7 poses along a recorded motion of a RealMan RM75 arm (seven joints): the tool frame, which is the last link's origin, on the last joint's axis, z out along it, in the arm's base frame.
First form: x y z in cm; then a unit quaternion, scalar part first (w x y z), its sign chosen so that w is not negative.
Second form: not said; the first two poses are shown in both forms.
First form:
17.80 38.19 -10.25 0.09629 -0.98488 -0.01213 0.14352
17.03 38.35 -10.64 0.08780 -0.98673 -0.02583 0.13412
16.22 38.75 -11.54 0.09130 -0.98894 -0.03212 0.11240
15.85 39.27 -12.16 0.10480 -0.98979 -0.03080 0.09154
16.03 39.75 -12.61 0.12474 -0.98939 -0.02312 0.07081
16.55 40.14 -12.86 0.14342 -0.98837 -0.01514 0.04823
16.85 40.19 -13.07 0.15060 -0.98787 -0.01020 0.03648
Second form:
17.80 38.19 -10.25 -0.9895 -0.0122 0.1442 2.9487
17.03 38.35 -10.64 -0.9906 -0.0259 0.1346 2.9658
16.22 38.75 -11.54 -0.9931 -0.0323 0.1129 2.9587
15.85 39.27 -12.16 -0.9953 -0.0310 0.0920 2.9316
16.03 39.75 -12.61 -0.9972 -0.0233 0.0714 2.8915
16.55 40.14 -12.86 -0.9987 -0.0153 0.0487 2.8538
16.85 40.19 -13.07 -0.9993 -0.0103 0.0369 2.8392

